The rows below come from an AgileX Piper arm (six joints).
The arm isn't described. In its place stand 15 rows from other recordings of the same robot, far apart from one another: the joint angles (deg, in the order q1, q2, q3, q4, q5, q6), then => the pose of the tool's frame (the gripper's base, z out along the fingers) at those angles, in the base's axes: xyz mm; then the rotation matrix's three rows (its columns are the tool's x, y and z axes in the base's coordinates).
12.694, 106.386, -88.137, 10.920, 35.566, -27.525 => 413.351 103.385 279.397; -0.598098 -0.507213 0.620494; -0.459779 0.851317 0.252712; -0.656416 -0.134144 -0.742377
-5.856, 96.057, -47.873, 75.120, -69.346, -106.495 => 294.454 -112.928 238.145; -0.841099 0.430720 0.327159; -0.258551 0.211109 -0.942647; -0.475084 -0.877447 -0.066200
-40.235, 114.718, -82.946, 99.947, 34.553, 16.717 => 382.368 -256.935 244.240; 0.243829 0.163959 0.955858; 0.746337 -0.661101 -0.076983; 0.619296 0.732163 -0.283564
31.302, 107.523, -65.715, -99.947, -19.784, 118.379 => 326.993 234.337 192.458; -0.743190 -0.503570 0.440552; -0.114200 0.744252 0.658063; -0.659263 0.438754 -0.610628
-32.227, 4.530, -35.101, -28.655, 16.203, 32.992 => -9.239 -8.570 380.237; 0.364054 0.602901 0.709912; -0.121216 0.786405 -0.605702; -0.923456 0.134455 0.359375
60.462, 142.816, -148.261, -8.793, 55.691, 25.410 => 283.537 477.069 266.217; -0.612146 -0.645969 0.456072; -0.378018 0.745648 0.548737; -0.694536 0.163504 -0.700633
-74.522, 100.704, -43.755, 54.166, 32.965, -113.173 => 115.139 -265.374 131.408; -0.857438 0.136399 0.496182; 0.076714 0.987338 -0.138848; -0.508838 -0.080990 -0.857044
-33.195, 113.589, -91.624, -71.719, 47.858, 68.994 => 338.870 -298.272 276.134; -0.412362 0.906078 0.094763; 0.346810 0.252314 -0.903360; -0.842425 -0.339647 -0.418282
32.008, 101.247, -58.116, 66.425, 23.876, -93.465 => 287.475 219.501 191.926; -0.212712 -0.920237 0.328508; -0.663484 0.382840 0.642824; -0.717316 -0.081223 -0.691998
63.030, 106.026, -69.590, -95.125, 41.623, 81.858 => 235.672 330.387 240.856; -0.094610 -0.440185 0.892909; -0.613410 0.732209 0.295969; -0.784077 -0.519718 -0.339288
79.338, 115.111, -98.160, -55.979, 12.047, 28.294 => 106.043 478.177 303.061; 0.374009 -0.861848 0.342543; -0.437722 0.161581 0.884472; -0.817629 -0.480740 -0.316817
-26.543, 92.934, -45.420, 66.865, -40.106, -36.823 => 261.793 -191.030 219.737; 0.007746 0.919663 0.392631; 0.362261 0.363391 -0.858320; -0.932044 0.148883 -0.330344
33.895, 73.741, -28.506, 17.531, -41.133, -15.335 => 219.905 126.019 259.022; 0.006487 -0.382148 0.924079; -0.035857 0.923415 0.382125; -0.999336 -0.035614 -0.007713
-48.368, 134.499, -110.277, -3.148, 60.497, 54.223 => 319.459 -365.958 146.122; 0.201838 0.975888 0.083093; 0.968481 -0.186220 -0.165427; -0.145964 0.113863 -0.982715
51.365, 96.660, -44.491, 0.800, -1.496, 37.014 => 200.614 250.937 164.959; -0.831690 -0.343129 0.436526; -0.058571 0.836023 0.545559; -0.552143 0.428168 -0.715409
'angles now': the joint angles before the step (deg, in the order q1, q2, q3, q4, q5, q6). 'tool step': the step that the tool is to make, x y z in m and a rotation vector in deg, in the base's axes. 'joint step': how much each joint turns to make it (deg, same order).
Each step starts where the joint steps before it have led.
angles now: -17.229 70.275 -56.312 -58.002 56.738 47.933
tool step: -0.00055 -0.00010 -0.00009 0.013 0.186 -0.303
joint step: 0.001 -0.001 0.001 -0.001 0.356 0.011
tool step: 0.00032 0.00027 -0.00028 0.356 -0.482 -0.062
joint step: -0.001 0.000 0.000 0.296 -0.202 0.349
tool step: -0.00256 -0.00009 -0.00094 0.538 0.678 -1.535
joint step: 0.001 0.000 0.000 0.479 1.672 0.130
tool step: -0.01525 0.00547 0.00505 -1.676 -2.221 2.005
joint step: 0.000 -4.359 2.689 -1.099 -2.072 -0.220
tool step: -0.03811 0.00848 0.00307 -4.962 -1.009 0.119
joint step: 0.001 -8.830 6.208 -4.433 0.393 0.008
